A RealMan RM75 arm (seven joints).
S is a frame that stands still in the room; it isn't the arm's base.
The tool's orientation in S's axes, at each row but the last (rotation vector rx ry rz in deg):
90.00, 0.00, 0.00
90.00, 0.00, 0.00
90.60, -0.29, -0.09
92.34, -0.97, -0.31
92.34, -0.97, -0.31
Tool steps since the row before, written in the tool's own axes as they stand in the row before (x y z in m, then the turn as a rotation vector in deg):
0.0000, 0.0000, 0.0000, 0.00, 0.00, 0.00
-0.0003, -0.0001, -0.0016, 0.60, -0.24, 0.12
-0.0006, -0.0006, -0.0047, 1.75, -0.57, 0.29
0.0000, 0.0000, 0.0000, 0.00, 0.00, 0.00
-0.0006, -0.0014, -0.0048, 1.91, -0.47, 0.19
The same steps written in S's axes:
0.0000, 0.0000, 0.0000, 0.00, 0.00, 0.00
-0.0003, 0.0016, -0.0001, 0.60, -0.12, -0.24
-0.0006, 0.0047, -0.0006, 1.75, -0.29, -0.57
0.0000, 0.0000, 0.0000, 0.00, 0.00, 0.00
-0.0005, 0.0049, -0.0012, 1.91, -0.20, -0.46

